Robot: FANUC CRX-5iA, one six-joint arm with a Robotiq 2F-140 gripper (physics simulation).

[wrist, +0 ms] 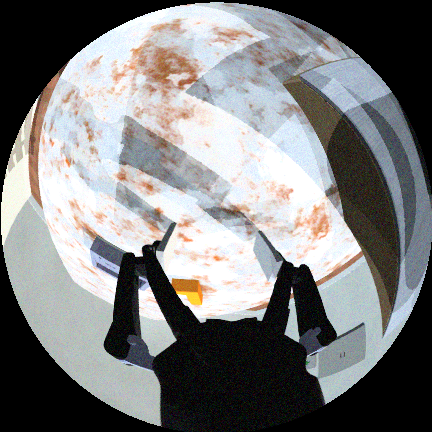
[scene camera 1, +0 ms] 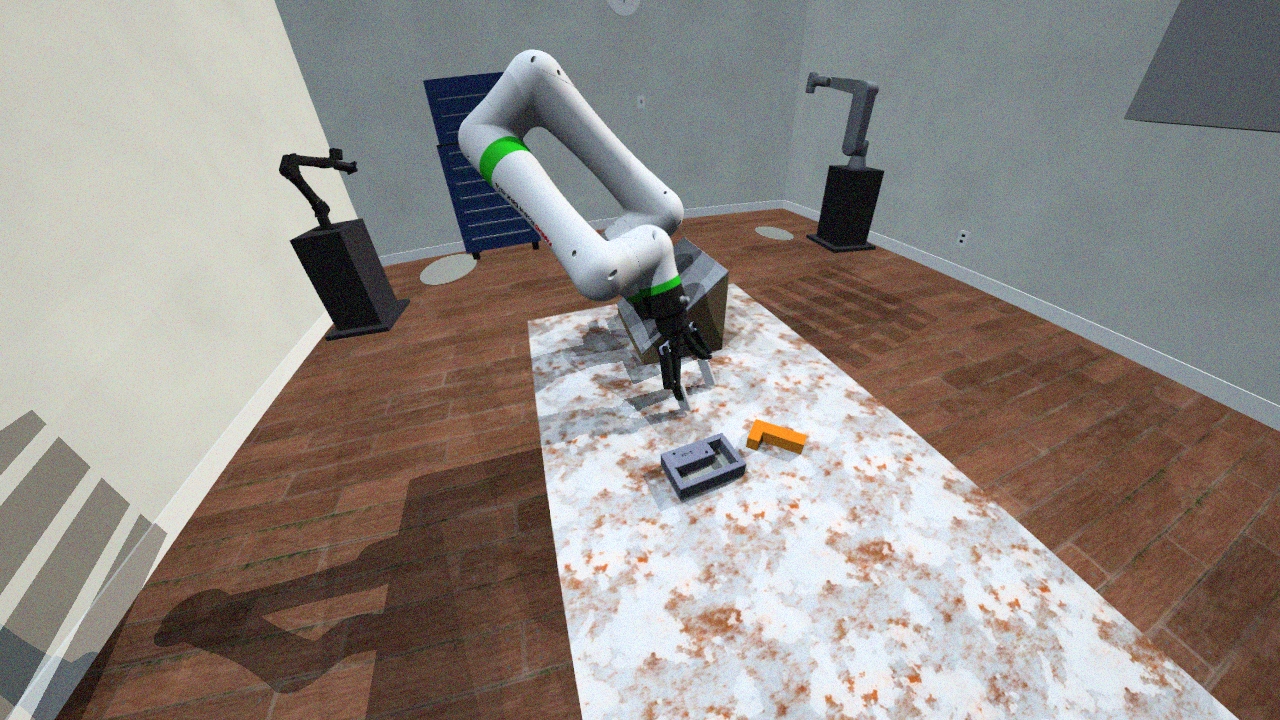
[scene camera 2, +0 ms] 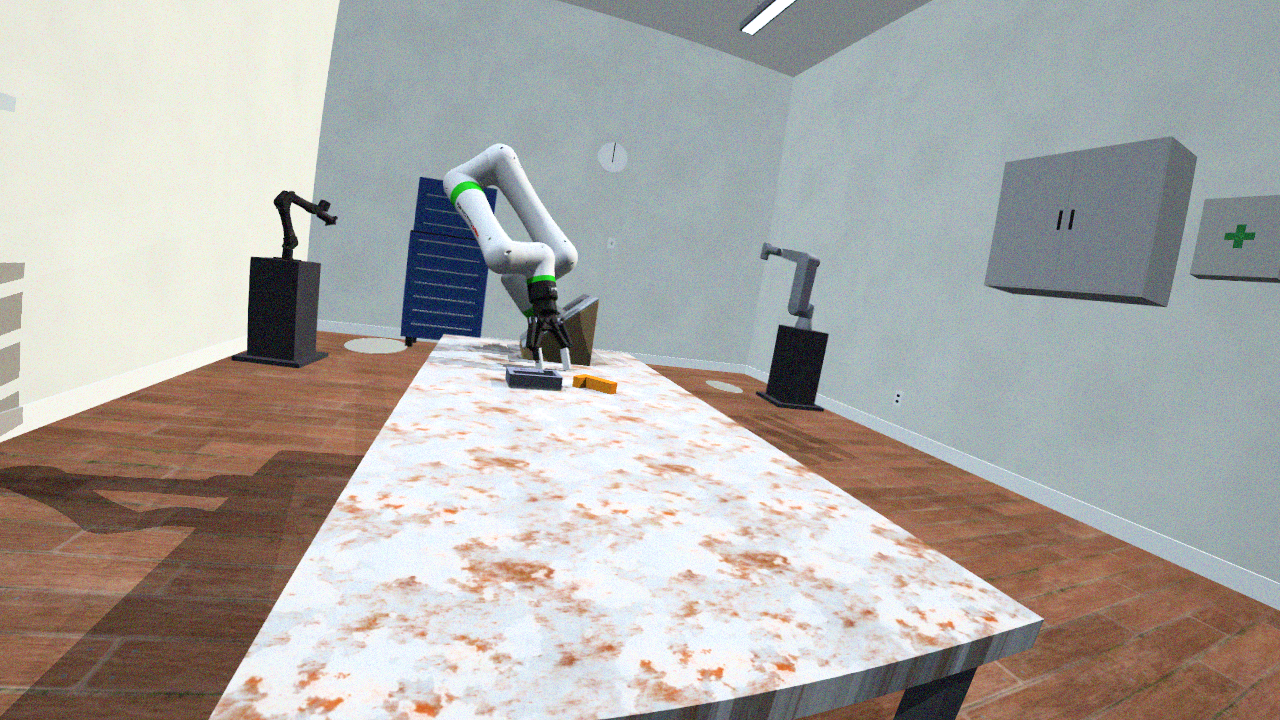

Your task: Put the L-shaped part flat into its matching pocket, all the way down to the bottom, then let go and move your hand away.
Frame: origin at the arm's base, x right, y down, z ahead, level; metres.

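Seen in the pictures: gripper, between the fingertips: (wrist: pixel 216 237) (scene camera 1: pixel 699 396).
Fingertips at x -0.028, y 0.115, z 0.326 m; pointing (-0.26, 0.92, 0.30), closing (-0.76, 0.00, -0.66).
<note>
Offsets run from my fingertips to a thing's middle. Level surfaces: height alone.
The orange L-shaped part {dx -0.109, dy -0.010, dz +0.186 m} (scene camera 1: pixel 783 437) (scene camera 2: pixel 594 385) (wrist: pixel 186 286) lies flat on the table, beside the grey block with the pocket {dx +0.062, dy -0.013, dz +0.208 m} (scene camera 1: pixel 707 485) (scene camera 2: pixel 534 383) (wrist: pixel 105 254). The pocket is open at the top, and a bare floor shows inside it in the first scene view. My gripper (scene camera 1: pixel 694 376) (scene camera 2: pixel 553 362) (wrist: pixel 216 237) is open, its fingers wide apart with nothing between them. It points down above the table, on the robot-base side of the block and the part, and touches neither. In the wrist view, the left finger hides some of the block.
The table {dy +0.005 m} (scene camera 1: pixel 805 573) (scene camera 2: pixel 626 501) has a white and rust-brown top. A slanted metal box (scene camera 1: pixel 713 308) (scene camera 2: pixel 581 335) (wrist: pixel 367 150) stands on it close behind the gripper. Two small arms on black pedestals (scene camera 1: pixel 347 277) (scene camera 1: pixel 848 207) and a blue cabinet (scene camera 1: pixel 492 210) stand on the floor beyond.
</note>
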